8 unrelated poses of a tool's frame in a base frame.
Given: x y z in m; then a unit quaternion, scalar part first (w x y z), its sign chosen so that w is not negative.
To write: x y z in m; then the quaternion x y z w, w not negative. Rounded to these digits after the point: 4 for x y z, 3 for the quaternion.
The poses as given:
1: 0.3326 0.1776 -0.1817 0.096 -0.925 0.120 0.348
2: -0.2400 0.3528 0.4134 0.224 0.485 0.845 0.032
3: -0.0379 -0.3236 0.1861 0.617 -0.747 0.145 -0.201
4: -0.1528 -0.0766 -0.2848 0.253 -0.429 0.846 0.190
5: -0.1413 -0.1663 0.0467 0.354 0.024 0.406 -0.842
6: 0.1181 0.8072 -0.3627 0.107 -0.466 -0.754 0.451
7: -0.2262 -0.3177 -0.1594 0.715 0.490 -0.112 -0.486
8: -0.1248 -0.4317 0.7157 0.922 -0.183 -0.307 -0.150
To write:
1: 0.3326 0.1776 -0.1817 -0.925 0.120 0.348 0.096
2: -0.2400 0.3528 0.4134 0.485 0.845 0.032 0.224
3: -0.0379 -0.3236 0.1861 -0.747 0.145 -0.201 0.617
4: -0.1528 -0.0766 -0.2848 -0.429 0.846 0.190 0.253
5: -0.1413 -0.1663 0.0467 0.024 0.406 -0.842 0.354
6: 0.1181 0.8072 -0.3627 -0.466 -0.754 0.451 0.107
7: -0.2262 -0.3177 -0.1594 0.490 -0.112 -0.486 0.715
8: -0.1248 -0.4317 0.7157 -0.183 -0.307 -0.150 0.922
